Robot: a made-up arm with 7 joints. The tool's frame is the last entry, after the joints.
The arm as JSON. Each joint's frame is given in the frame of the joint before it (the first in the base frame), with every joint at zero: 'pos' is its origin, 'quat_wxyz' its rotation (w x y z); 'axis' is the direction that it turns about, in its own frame. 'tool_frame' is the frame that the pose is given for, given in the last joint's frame.
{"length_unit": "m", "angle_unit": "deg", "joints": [
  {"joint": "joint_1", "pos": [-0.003, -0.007, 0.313], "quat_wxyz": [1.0, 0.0, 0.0, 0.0], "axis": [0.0, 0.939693, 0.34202]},
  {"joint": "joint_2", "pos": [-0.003, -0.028, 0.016], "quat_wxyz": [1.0, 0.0, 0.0, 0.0], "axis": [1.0, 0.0, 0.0]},
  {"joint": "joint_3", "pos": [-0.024, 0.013, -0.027], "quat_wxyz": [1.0, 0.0, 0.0, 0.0], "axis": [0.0, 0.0, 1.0]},
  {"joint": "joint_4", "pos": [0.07, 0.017, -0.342], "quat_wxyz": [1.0, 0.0, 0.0, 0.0], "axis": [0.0, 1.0, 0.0]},
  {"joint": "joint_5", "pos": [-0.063, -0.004, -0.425], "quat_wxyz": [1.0, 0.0, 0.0, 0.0], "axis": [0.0, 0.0, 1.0]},
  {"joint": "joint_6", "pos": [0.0, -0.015, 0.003], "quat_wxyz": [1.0, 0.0, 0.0, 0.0], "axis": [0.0, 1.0, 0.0]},
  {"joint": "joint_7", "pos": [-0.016, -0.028, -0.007], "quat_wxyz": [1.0, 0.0, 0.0, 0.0], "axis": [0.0, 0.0, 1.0]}
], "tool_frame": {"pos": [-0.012, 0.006, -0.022], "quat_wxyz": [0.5, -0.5, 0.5, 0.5]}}
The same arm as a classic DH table. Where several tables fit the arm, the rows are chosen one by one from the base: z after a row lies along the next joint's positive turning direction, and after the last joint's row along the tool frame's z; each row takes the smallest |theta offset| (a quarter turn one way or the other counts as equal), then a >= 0, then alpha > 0; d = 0 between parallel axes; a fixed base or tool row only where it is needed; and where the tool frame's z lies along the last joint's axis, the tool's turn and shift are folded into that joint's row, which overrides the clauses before.
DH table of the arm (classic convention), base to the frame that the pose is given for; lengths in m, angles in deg. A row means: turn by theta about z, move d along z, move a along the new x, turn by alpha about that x. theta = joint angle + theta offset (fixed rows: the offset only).
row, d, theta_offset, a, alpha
base (fixed), 0.3155, 0, -0.003, -70
joint_1, -0.0283, -90, 0.0246, -90
joint_2, -0.027, 70, -0.013, 90
joint_3, -0.369, 90, 0.07, -90
joint_4, 0.013, 0, -0.063, 90
joint_5, -0.422, 0, 0, -90
joint_6, -0.043, 0, -0.016, 90
joint_7, -0.029, 0, -0.012, -90
tool (fixed), 0.006, 90, 0, 0

